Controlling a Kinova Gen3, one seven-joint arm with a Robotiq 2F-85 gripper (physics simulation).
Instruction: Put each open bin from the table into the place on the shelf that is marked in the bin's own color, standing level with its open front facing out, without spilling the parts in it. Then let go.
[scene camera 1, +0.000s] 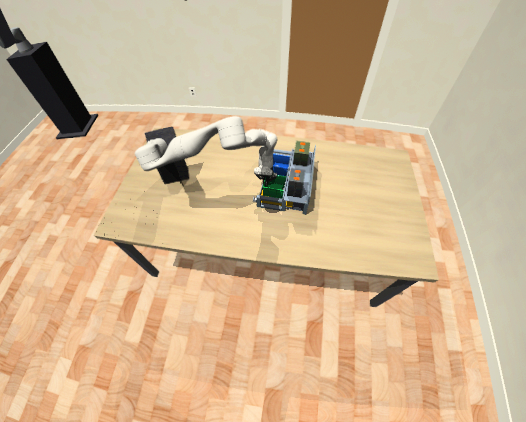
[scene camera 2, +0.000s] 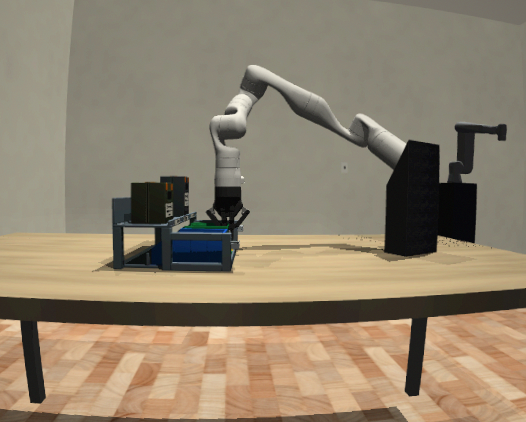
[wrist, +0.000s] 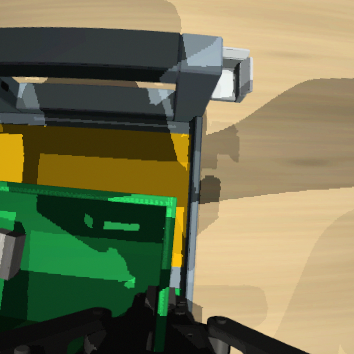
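Pixels of known places: gripper, fingertip midpoint: (scene camera 1: 265, 184) (wrist: 159, 301); arm's base, link origin: (scene camera 2: 416, 168).
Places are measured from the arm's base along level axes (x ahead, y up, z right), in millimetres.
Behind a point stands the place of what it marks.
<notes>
My gripper (scene camera 1: 266, 178) @[x 565, y -225, z 94 mm] (scene camera 2: 228, 227) (wrist: 159, 301) @[x 565, y -225, z 94 mm] points down and is shut on the side wall of the green open bin (scene camera 1: 274, 186) @[x 615, y -246, z 96 mm] (scene camera 2: 210, 226) @[x 619, y -176, z 70 mm] (wrist: 80, 260) @[x 617, y -247, z 124 mm]. The bin is over the near end of the grey-blue shelf rack (scene camera 2: 118, 250) @[x 846, y -213, z -86 mm] (wrist: 100, 47) @[x 571, y -172, z 230 mm], a little turned against its end rail. A grey part (wrist: 11, 254) @[x 658, y -232, z 136 mm] shows inside the bin. A yellow surface (wrist: 110, 172) @[x 587, y -250, z 182 mm] lies below and beside the bin; whether it is a bin or a mark I cannot tell. A blue bin (scene camera 1: 280, 161) @[x 660, y -229, z -85 mm] (scene camera 2: 197, 251) @[x 666, y -218, z -87 mm] sits in the rack beside the green one. The bin's underside is hidden.
Two dark boxes with orange marks (scene camera 1: 302, 155) @[x 766, y -74, z 26 mm] (scene camera 1: 295, 188) @[x 708, y -85, z 242 mm] stand on the rack's upper board. A light grey bracket (wrist: 242, 80) @[x 501, y -192, z 213 mm] sticks out from the rack's corner. The arm's black base (scene camera 1: 172, 167) @[x 39, y -135, z 25 mm] (scene camera 2: 412, 200) @[x 64, y -97, z -68 mm] stands at the other end of the table (scene camera 1: 360, 220) @[x 1069, y -257, z 333 mm] (scene camera 2: 310, 280) @[x 453, y -257, z -254 mm].
</notes>
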